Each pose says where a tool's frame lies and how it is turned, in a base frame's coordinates. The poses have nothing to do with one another.
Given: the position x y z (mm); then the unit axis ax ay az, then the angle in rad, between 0 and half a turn.
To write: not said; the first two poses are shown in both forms.
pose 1, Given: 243.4 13.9 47.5 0.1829 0.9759 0.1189 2.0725
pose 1, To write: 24.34 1.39 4.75 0.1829 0.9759 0.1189 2.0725
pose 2, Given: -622.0 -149.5 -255.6 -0.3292 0.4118 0.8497 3.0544
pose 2, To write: -62.20 -14.95 -25.56 -0.3292 0.4118 0.8497 3.0544
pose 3, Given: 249.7 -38.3 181.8 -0.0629 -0.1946 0.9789 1.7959
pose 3, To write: 24.97 -3.83 18.18 -0.0629 -0.1946 0.9789 1.7959
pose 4, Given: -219.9 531.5 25.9 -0.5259 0.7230 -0.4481 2.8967
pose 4, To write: -21.99 53.15 2.59 -0.5259 0.7230 -0.4481 2.8967
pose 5, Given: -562.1 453.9 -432.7 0.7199 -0.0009 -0.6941 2.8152
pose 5, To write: -56.21 45.39 -43.27 0.7199 -0.0009 -0.6941 2.8152
